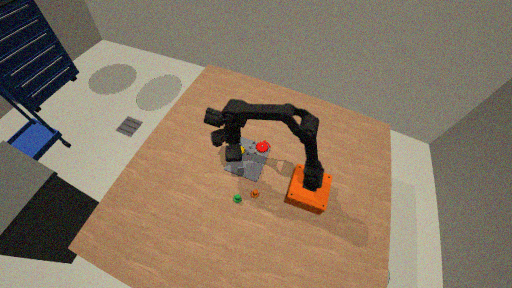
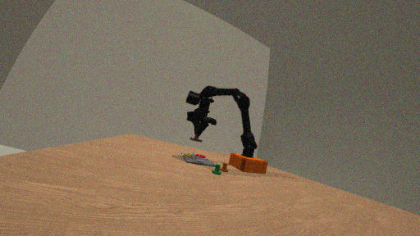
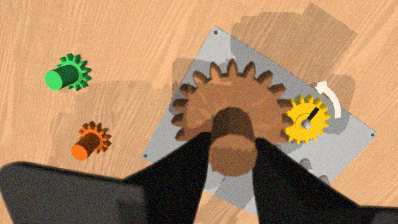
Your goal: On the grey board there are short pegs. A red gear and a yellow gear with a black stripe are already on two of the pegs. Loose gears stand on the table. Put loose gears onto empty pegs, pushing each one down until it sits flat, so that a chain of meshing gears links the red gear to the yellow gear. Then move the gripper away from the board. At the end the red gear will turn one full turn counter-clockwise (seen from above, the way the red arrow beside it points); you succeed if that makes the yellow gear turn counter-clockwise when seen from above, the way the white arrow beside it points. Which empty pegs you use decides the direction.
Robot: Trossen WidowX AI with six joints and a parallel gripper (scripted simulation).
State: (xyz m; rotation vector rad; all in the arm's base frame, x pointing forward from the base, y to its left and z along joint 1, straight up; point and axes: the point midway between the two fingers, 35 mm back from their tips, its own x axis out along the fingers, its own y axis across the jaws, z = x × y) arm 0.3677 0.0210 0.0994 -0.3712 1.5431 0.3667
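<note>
The yellow gear is 90 mm to the right of my gripper tip and 130 mm below it. Round my gripper tip: brown gear: 10 mm below; then small orange gear: 150 mm behind, 90 mm to the left, 130 mm below; then small green gear: 90 mm behind, 150 mm to the left, 130 mm below.
</note>
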